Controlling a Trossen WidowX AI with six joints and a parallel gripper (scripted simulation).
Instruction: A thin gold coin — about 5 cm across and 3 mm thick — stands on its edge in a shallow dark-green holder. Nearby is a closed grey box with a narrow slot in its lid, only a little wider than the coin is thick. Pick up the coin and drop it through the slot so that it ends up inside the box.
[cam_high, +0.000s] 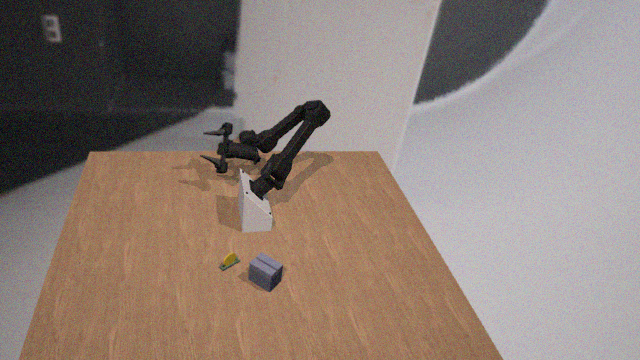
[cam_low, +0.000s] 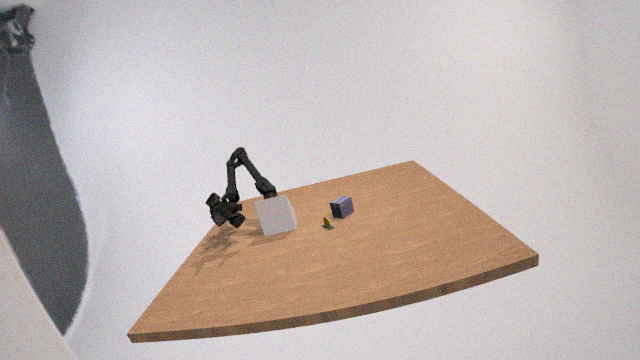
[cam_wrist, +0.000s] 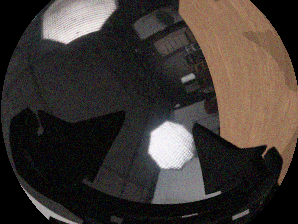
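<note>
Now: gripper tip 41 cm short of the gold coin, 18 cm above it and 9 cm to the right of it.
</note>
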